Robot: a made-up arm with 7 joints. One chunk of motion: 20 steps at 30 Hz.
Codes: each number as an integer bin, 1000 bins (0 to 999) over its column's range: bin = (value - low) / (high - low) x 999, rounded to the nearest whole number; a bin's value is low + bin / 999 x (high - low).
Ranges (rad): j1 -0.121..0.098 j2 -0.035..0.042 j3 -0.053..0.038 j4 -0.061..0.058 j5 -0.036..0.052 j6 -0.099..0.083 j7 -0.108..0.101
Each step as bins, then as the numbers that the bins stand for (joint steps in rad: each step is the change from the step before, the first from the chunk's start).
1 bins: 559 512 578 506 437 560 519
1 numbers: 0.00154 0.00446 -0.00035 -0.00073 0.00249 0.00302 0.00058
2 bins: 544 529 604 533 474 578 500
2 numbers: -0.00174 0.00577 0.00202 0.00249 0.00575 0.00630 -0.00340
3 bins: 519 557 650 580 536 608 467
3 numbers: -0.00723 0.00793 0.00621 0.00809 0.01122 0.01177 -0.01030
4 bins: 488 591 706 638 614 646 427
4 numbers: -0.01402 0.01055 0.01131 0.01500 0.01809 0.01869 -0.01867
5 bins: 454 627 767 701 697 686 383
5 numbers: -0.02147 0.01333 0.01687 0.02250 0.02540 0.02598 -0.02787
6 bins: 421 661 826 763 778 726 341
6 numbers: -0.02871 0.01595 0.02224 0.02989 0.03253 0.03326 -0.03666
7 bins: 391 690 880 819 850 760 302
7 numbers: -0.03529 0.01818 0.02716 0.03656 0.03887 0.03946 -0.04482
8 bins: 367 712 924 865 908 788 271
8 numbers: -0.04055 0.01988 0.03117 0.04204 0.04398 0.04456 -0.05130
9 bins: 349 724 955 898 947 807 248
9 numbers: -0.04449 0.02080 0.03399 0.04597 0.04742 0.04802 -0.05612
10 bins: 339 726 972 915 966 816 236
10 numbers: -0.04668 0.02096 0.03554 0.04799 0.04909 0.04966 -0.05863
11 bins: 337 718 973 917 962 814 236
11 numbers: -0.04712 0.02034 0.03563 0.04823 0.04874 0.04930 -0.05863
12 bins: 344 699 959 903 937 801 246
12 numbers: -0.04559 0.01888 0.03436 0.04656 0.04654 0.04693 -0.05653
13 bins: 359 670 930 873 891 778 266
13 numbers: -0.04230 0.01664 0.03171 0.04299 0.04249 0.04274 -0.05235
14 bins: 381 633 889 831 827 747 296
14 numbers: -0.03748 0.01379 0.02798 0.03799 0.03685 0.03709 -0.04607
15 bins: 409 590 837 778 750 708 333
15 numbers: -0.03134 0.01048 0.02324 0.03167 0.03007 0.02998 -0.03833
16 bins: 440 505 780 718 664 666 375
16 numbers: -0.02454 0.00392 0.01805 0.02453 0.02249 0.02233 -0.02955
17 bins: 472 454 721 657 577 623 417
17 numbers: -0.01753 -0.00001 0.01268 0.01726 0.01483 0.01450 -0.02076
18 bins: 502 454 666 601 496 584 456
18 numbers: -0.01095 -0.00001 0.00767 0.01059 0.00769 0.00739 -0.01260
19 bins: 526 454 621 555 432 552 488
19 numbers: -0.00569 -0.00001 0.00357 0.00511 0.00205 0.00156 -0.00591
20 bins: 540 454 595 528 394 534 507
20 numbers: -0.00262 -0.00001 0.00120 0.00189 -0.00129 -0.00171 -0.00193
